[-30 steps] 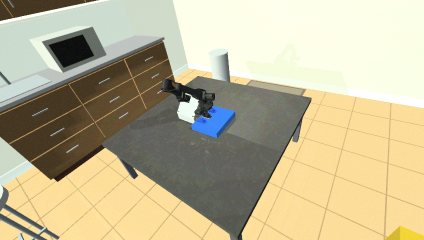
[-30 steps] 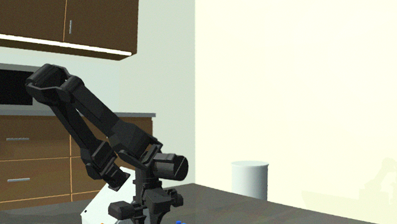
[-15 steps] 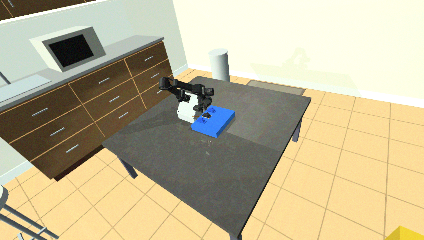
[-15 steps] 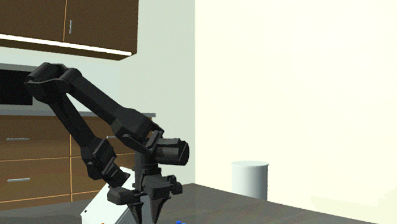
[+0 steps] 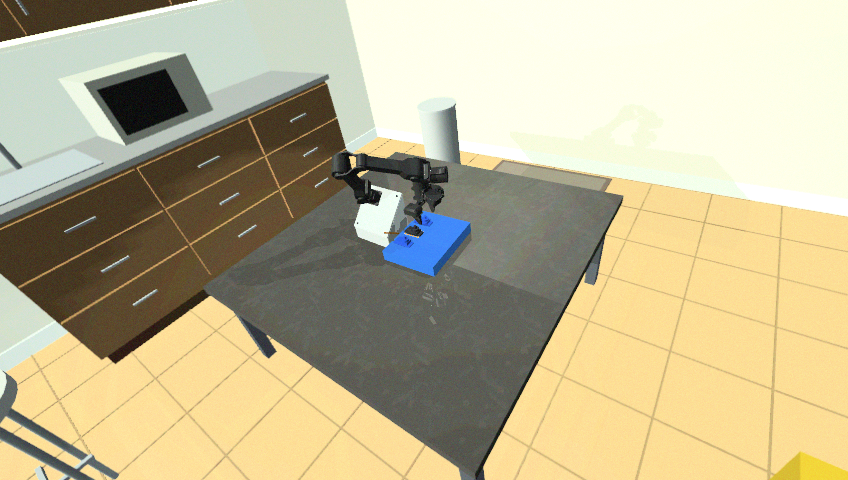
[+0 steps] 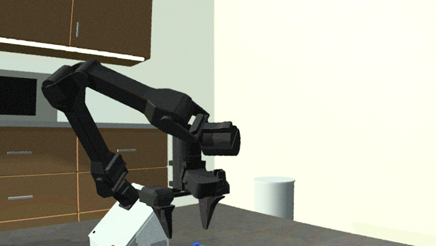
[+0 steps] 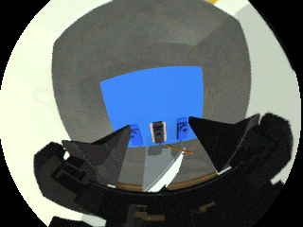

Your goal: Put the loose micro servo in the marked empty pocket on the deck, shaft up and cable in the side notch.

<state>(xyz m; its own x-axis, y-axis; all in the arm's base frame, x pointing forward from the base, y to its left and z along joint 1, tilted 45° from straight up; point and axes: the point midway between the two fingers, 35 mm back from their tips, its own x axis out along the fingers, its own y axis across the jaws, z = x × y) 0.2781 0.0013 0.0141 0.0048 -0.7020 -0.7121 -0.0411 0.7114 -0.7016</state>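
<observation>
The robot deck is 3 cm ahead of my gripper tip and 12 cm below it.
</observation>
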